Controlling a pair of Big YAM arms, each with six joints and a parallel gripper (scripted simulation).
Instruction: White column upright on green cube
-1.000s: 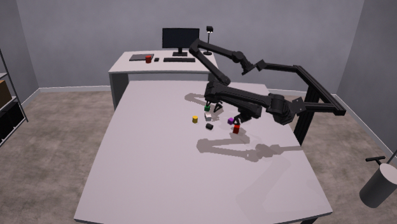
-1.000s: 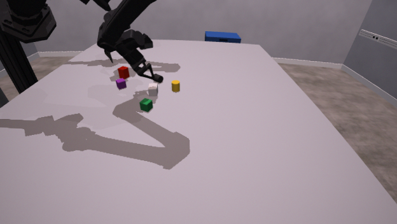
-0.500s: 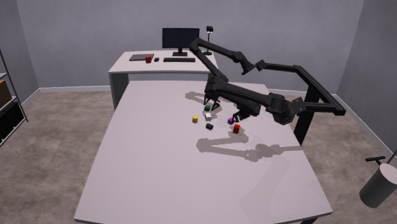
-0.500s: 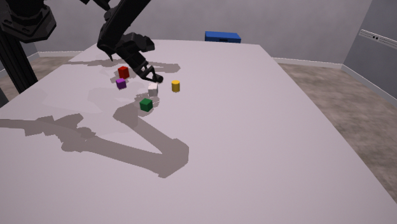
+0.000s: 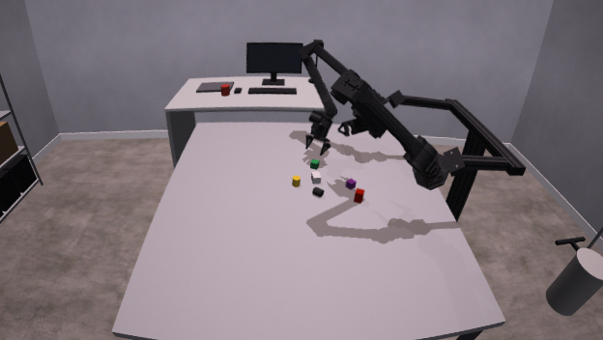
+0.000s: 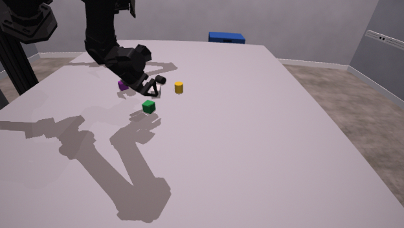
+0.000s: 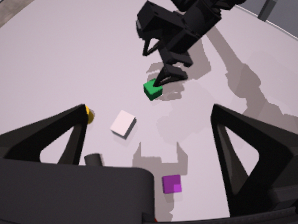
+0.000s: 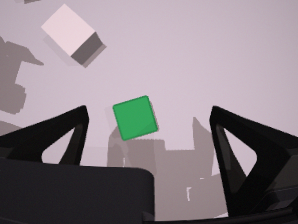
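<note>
The white column is 10 mm ahead of my right hand, 140 mm to the left of it and 80 mm below it. The rest, counted from my right hand: yellow cylinder 120 mm ahead, 170 mm to the left, 80 mm below; then black cylinder 20 mm ahead, 260 mm to the left, 80 mm below; then green cube 10 mm behind, 10 mm to the left, 80 mm below.
</note>
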